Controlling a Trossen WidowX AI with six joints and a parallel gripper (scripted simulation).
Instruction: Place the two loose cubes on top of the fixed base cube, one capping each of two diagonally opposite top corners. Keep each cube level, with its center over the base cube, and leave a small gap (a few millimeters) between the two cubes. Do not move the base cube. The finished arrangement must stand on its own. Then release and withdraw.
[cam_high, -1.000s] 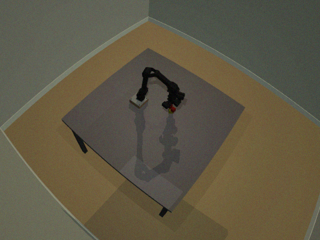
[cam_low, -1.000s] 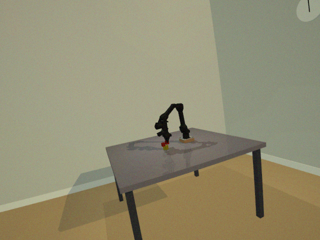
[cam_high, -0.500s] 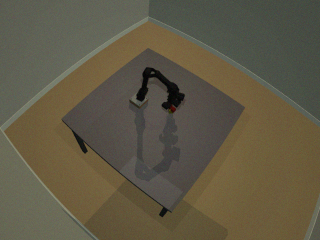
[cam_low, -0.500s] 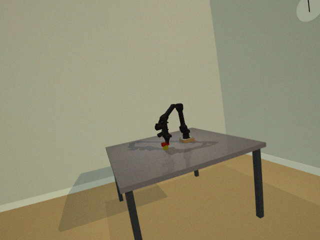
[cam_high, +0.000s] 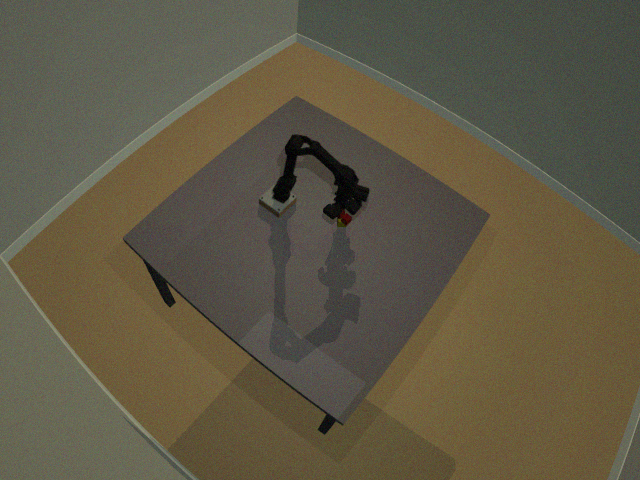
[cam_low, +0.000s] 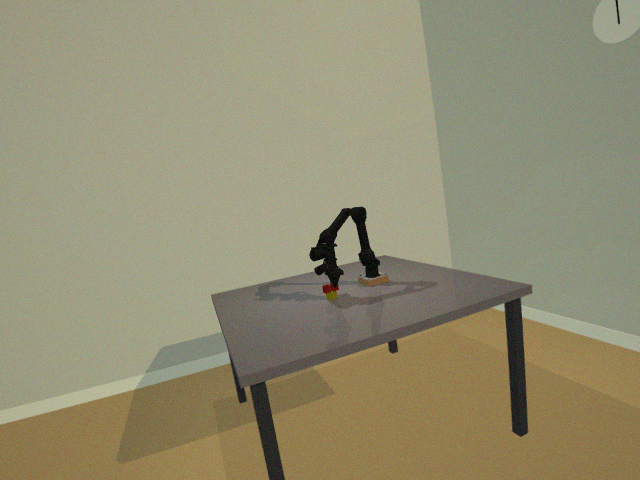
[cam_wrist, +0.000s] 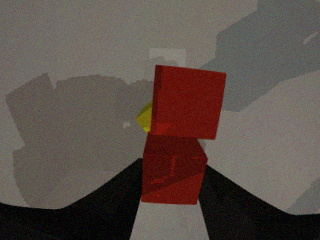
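Now: the yellow base cube 20 mm ahead of my gripper tip, 10 mm to the right of it and 40 mm below it.
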